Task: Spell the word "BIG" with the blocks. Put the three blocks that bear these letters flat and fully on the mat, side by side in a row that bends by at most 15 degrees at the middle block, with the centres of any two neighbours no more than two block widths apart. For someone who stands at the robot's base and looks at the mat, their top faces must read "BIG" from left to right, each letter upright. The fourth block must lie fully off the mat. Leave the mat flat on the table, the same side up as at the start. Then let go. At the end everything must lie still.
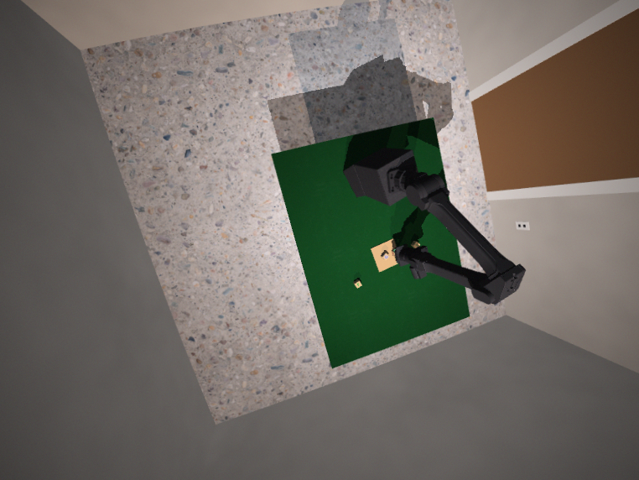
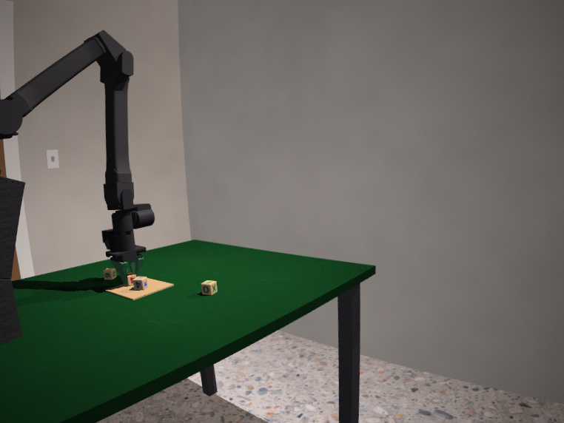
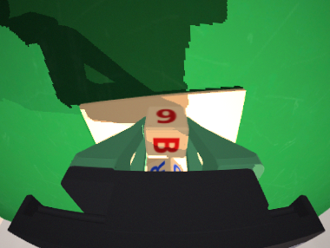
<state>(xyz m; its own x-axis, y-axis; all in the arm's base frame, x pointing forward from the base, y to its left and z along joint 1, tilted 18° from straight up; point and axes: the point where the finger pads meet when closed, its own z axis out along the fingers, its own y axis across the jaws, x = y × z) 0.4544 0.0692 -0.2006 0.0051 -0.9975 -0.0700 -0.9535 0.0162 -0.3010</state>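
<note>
My hand is right at the B block. The rest, counted from my hand: I block (130 mm to the left, 10 mm behind); then tan mat (50 mm to the right, 10 mm below).
</note>
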